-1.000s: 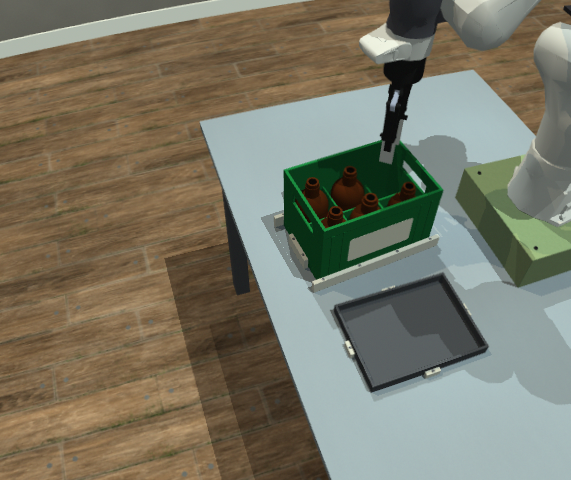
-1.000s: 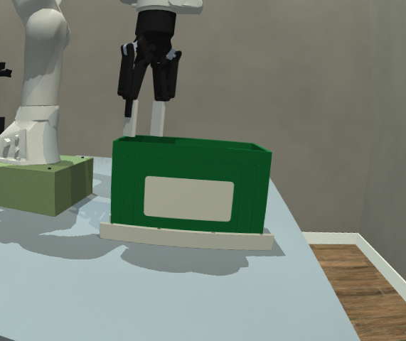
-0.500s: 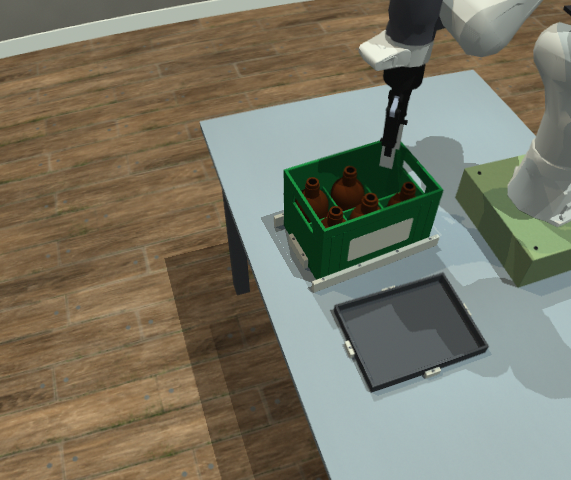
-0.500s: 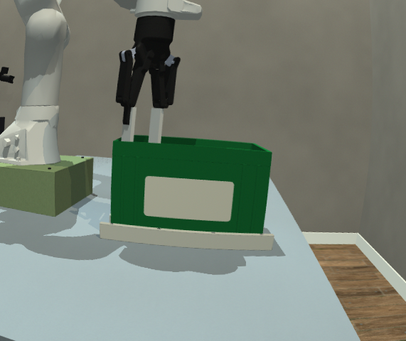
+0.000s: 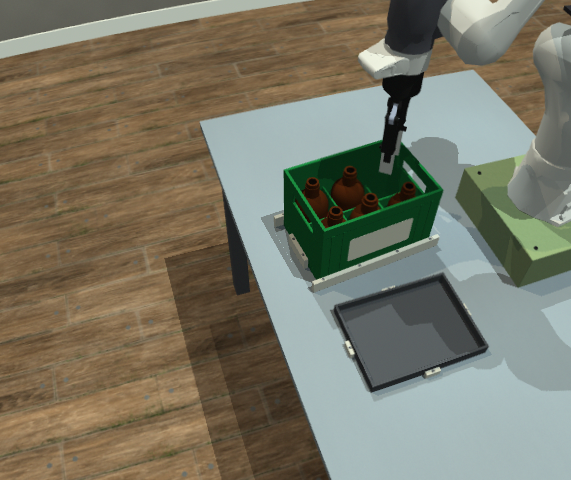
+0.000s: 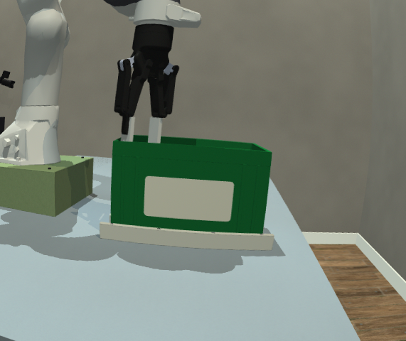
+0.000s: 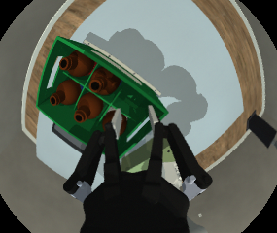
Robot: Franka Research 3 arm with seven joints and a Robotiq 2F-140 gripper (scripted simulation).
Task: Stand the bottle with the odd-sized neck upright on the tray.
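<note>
My hand is 9 cm short of the bottle, 9 cm above it and 1 cm to the right of it. From my hand the other things lie so: dark tray 33 cm to the left, 17 cm below, 7 cm ahead; then green crate 10 cm below, 8 cm ahead, 6 cm to the left.
</note>
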